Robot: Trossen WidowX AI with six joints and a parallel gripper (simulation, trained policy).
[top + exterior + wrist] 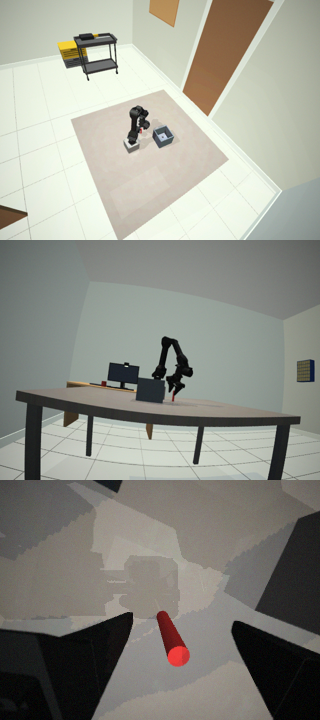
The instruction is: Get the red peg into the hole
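The red peg lies 10 mm ahead of my gripper tip, 10 mm to the left of it and 10 mm below it.
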